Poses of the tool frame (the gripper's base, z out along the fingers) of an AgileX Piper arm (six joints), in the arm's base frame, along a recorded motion.
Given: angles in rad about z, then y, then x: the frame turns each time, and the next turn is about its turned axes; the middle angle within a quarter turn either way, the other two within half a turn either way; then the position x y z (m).
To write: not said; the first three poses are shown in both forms.
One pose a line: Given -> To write
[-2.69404 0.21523 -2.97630 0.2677 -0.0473 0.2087] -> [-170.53 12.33 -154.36 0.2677 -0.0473 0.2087]
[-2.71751 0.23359 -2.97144 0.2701 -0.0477 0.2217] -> [-170.25 13.38 -155.70 0.2701 -0.0477 0.2217]
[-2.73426 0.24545 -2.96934 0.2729 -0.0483 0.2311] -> [-170.13 14.06 -156.66 0.2729 -0.0483 0.2311]
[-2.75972 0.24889 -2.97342 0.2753 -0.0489 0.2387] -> [-170.36 14.26 -158.12 0.2753 -0.0489 0.2387]
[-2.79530 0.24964 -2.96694 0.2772 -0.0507 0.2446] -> [-169.99 14.30 -160.16 0.2772 -0.0507 0.2446]
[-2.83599 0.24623 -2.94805 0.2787 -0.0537 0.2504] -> [-168.91 14.11 -162.49 0.2787 -0.0537 0.2504]
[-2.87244 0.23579 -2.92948 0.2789 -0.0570 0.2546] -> [-167.85 13.51 -164.58 0.2789 -0.0570 0.2546]
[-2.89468 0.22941 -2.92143 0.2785 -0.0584 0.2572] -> [-167.39 13.14 -165.85 0.2785 -0.0584 0.2572]
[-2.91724 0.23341 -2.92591 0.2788 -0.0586 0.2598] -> [-167.64 13.37 -167.15 0.2788 -0.0586 0.2598]
